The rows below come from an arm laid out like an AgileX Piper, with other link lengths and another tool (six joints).
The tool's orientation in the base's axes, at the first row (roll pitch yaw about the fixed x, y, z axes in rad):
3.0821, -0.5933, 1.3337
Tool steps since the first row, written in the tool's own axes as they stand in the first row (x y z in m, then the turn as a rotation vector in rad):
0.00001, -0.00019, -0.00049, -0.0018, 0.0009, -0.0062
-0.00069, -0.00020, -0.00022, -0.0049, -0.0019, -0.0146
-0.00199, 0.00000, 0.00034, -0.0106, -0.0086, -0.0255
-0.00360, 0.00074, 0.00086, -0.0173, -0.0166, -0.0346
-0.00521, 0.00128, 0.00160, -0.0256, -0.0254, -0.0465
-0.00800, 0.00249, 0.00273, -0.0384, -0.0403, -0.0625
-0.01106, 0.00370, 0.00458, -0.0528, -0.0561, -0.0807
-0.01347, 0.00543, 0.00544, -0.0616, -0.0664, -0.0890
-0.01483, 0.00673, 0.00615, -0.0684, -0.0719, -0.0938
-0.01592, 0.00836, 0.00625, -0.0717, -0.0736, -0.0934
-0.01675, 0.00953, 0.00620, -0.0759, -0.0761, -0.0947
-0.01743, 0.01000, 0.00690, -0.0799, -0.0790, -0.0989
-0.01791, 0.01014, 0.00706, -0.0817, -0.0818, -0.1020
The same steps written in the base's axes. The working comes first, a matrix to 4 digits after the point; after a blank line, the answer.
The tool's axes in the first row as the columns of a matrix, in the base's axes (used below as rounded here):
0.1947, 0.9625, 0.1889
0.8059, -0.2668, 0.5285
0.5591, 0.0493, -0.8276

-0.00027, -0.00020, 0.00040, -0.0007, -0.0050, 0.0042
-0.00037, -0.00062, -0.00021, -0.0055, -0.0112, 0.0092
-0.00032, -0.00142, -0.00139, -0.0152, -0.0197, 0.0148
0.00017, -0.00264, -0.00269, -0.0259, -0.0278, 0.0181
0.00052, -0.00369, -0.00417, -0.0382, -0.0384, 0.0229
0.00135, -0.00567, -0.00661, -0.0581, -0.0532, 0.0283
0.00227, -0.00748, -0.00979, -0.0795, -0.0702, 0.0345
0.00363, -0.00943, -0.01177, -0.0927, -0.0790, 0.0359
0.00475, -0.01050, -0.01305, -0.1002, -0.0855, 0.0358
0.00613, -0.01176, -0.01366, -0.1024, -0.0875, 0.0336
0.00708, -0.01276, -0.01403, -0.1059, -0.0909, 0.0322
0.00753, -0.01307, -0.01496, -0.1103, -0.0956, 0.0333
0.00761, -0.01341, -0.01536, -0.1139, -0.0979, 0.0347

